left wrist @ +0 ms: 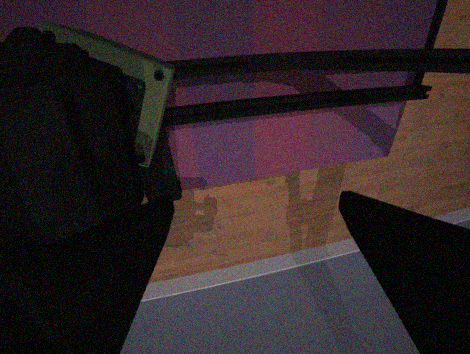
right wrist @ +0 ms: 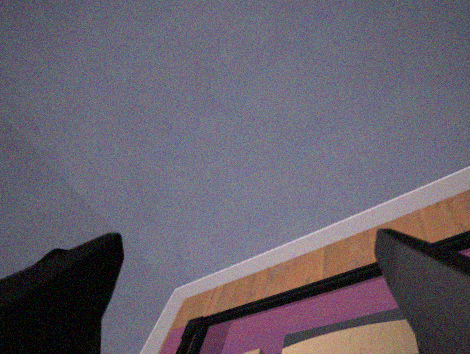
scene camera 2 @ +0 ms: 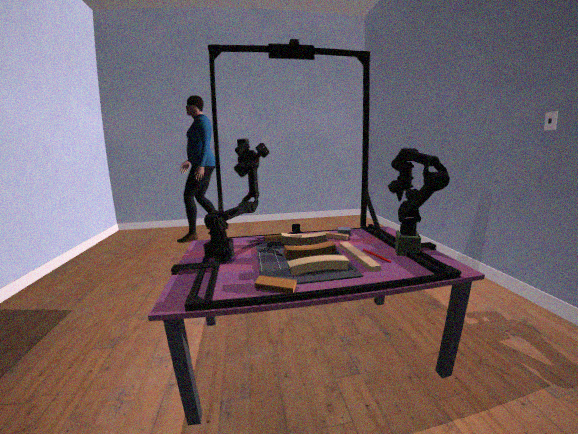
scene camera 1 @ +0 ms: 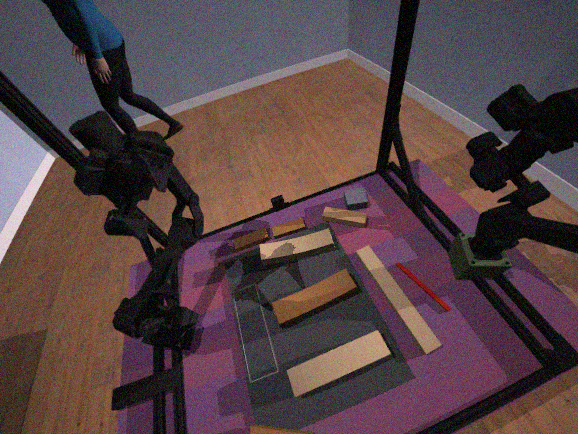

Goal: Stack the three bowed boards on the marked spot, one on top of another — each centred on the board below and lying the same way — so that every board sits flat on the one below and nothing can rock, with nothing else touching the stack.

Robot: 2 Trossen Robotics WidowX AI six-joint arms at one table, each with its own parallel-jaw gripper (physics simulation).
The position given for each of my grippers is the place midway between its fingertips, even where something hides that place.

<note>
My left gripper (scene camera 1: 486, 186) is open and holds nothing. My right gripper (scene camera 1: 152, 216) is open, holding nothing. On the table rests a long pale plank (scene camera 1: 423, 336). I also see an orange-brown block (scene camera 1: 336, 287).
My left gripper is seen too in the left wrist view (left wrist: 256, 201). My right gripper also shows in the right wrist view (right wrist: 249, 243). The left wrist view misses the orange-brown block: it is out of frame. The right wrist view does not show the orange-brown block: it is out of frame.
</note>
